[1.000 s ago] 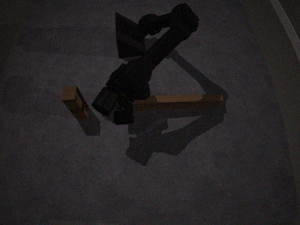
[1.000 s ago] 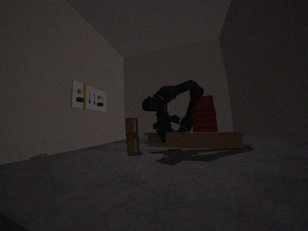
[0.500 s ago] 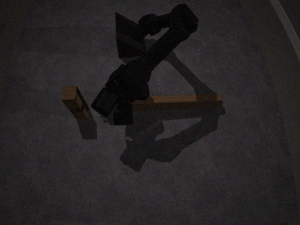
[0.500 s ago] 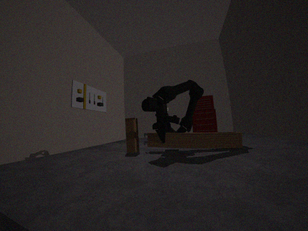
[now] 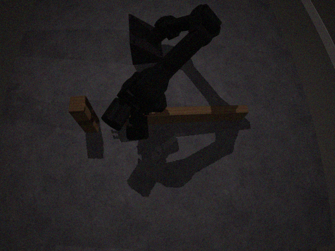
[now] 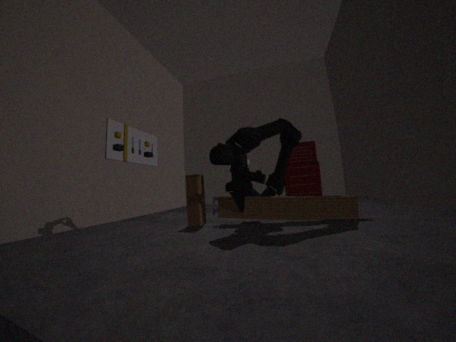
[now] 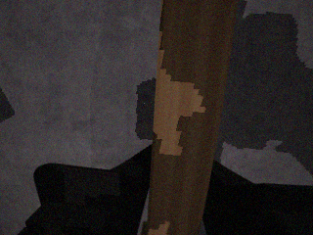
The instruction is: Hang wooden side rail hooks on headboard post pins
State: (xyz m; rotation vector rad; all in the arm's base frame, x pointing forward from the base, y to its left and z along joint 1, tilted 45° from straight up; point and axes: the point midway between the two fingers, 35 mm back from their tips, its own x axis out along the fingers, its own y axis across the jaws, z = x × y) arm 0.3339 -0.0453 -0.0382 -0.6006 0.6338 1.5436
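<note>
My gripper tip is 17 cm to the left of the headboard post and 4 cm below it.
</note>
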